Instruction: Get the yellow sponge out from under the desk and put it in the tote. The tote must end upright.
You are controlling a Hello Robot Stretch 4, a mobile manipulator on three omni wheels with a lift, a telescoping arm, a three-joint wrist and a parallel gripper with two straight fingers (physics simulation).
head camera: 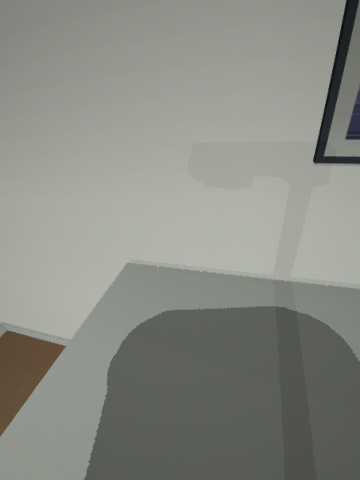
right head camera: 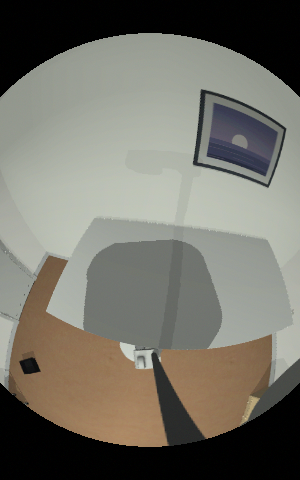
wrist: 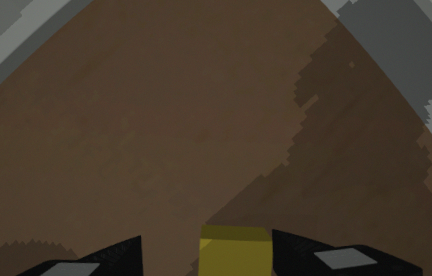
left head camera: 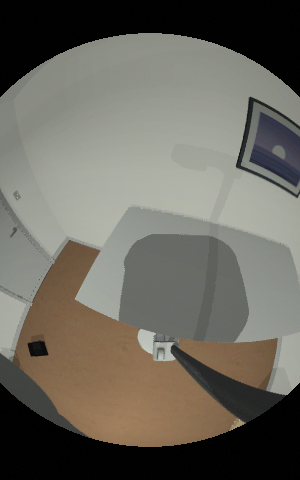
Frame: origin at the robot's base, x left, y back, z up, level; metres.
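Where they show: gripper, between the fingertips: (wrist: 207, 253).
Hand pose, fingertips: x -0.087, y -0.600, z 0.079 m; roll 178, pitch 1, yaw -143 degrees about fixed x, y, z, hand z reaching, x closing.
After its pixels a point has its place.
The yellow sponge (wrist: 235, 257) @(x -0.121, y -0.591, z 0.018 m) shows at the bottom of the wrist view, low over or on the brown floor. My gripper (wrist: 207, 253) @(x -0.087, y -0.600, z 0.079 m) is open, with the sponge between its two dark fingers. The sponge is close to the right finger, and a gap shows on its left. Its lower part is cut off by the view's edge. The grey desk (head camera: 60, 395) @(x 0.341, y -0.360, z 0.923 m) (left head camera: 265, 280) @(x -0.642, y -0.273, z 0.923 m) (right head camera: 250, 280) @(x -0.716, y -0.243, z 0.923 m) hides the gripper and the sponge from the head views. I cannot tell for sure which thing is the tote.
A small black open box (left head camera: 37, 348) @(x 1.599, y 0.641, z -0.025 m) (right head camera: 30, 365) @(x 1.577, y 0.628, z -0.024 m) stands on the floor to the left. Part of a beige object (right head camera: 251, 407) shows at the lower right. A framed picture (left head camera: 275, 145) @(x -0.577, y -0.716, z 1.587 m) (right head camera: 242, 137) @(x -0.623, y -0.704, z 1.590 m) hangs on the wall behind the desk. Pale uprights show at the wrist view's upper corners.
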